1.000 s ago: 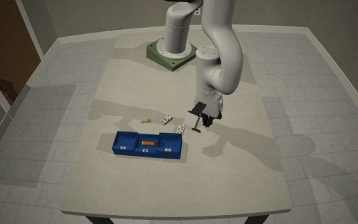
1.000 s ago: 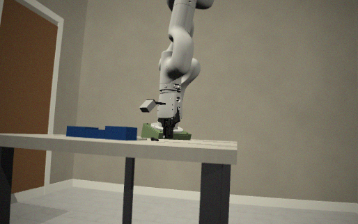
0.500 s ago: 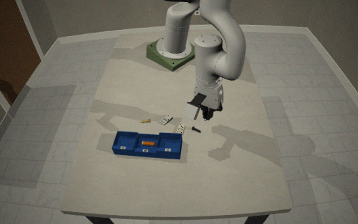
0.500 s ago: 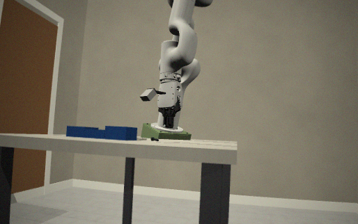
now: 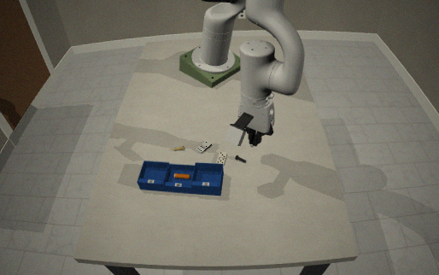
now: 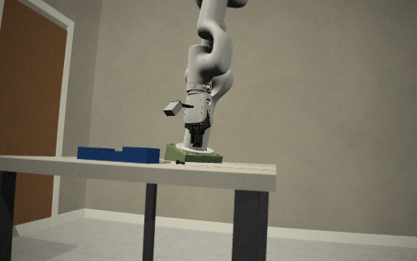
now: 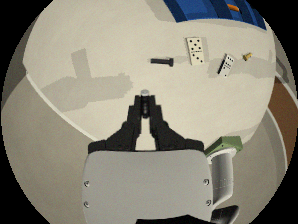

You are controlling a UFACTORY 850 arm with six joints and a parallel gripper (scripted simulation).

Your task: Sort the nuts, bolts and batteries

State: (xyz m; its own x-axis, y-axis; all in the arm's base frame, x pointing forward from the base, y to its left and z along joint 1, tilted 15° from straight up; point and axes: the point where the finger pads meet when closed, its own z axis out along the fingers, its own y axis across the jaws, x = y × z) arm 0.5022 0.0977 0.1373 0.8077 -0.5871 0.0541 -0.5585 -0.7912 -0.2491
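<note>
Right now the blue bin is 9 cm ahead of my hand, 23 cm to the right of it and 6 cm below it. Also, from my hand: black bolt 1 cm ahead, 5 cm to the right, 8 cm below; black cylinder 2 cm below; domino 5 cm behind, 16 cm to the right, 8 cm below.
</note>
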